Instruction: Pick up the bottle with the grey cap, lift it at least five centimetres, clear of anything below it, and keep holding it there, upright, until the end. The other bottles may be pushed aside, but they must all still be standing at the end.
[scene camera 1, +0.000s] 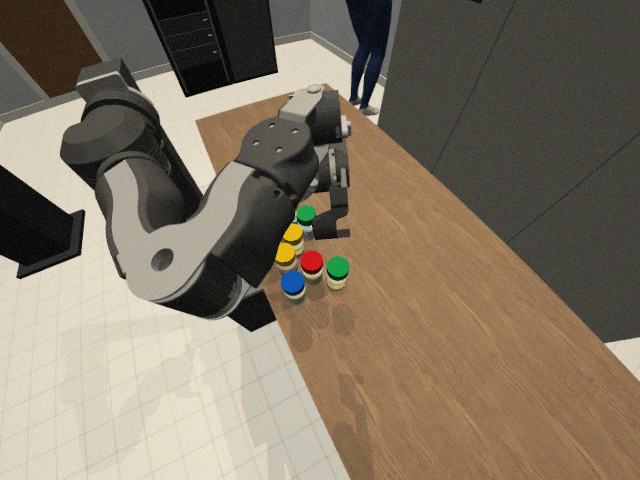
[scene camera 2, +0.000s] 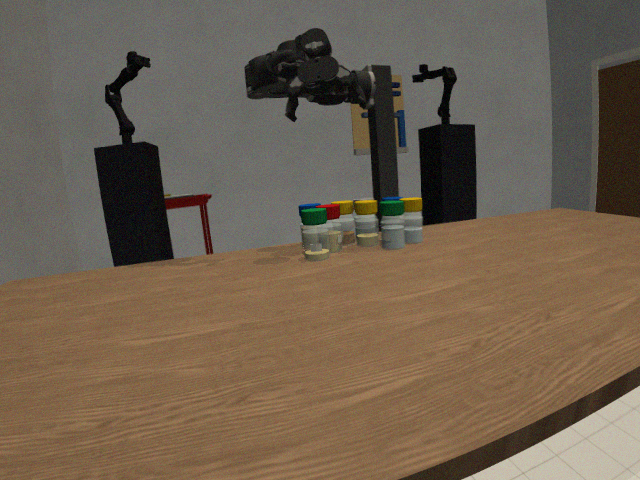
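Observation:
The grey-capped bottle is hidden behind my arm in scene camera 1. In scene camera 2, a thin strip of what looks like its grey cap (scene camera 2: 363, 199) shows behind a yellow-capped bottle (scene camera 2: 366, 223). My gripper (scene camera 1: 330, 225) (scene camera 2: 292, 109) is open, high above the table; one finger shows and the other is hidden. No bottle shows at the visible finger in scene camera 2. Standing upright are green-capped bottles (scene camera 1: 338, 269) (scene camera 2: 392, 227), a red-capped bottle (scene camera 1: 311, 263) (scene camera 2: 329, 211), a blue-capped bottle (scene camera 1: 293, 283) (scene camera 2: 309, 206) and more yellow-capped ones (scene camera 1: 284, 255) (scene camera 2: 412, 219).
The bottles stand close together near the edge of the wooden table (scene camera 1: 439, 310) (scene camera 2: 310, 351), on the arm's side. The arm's dark post (scene camera 2: 383, 139) rises behind them. A second blue cap (scene camera 2: 391, 198) shows at the back of the group in scene camera 2.

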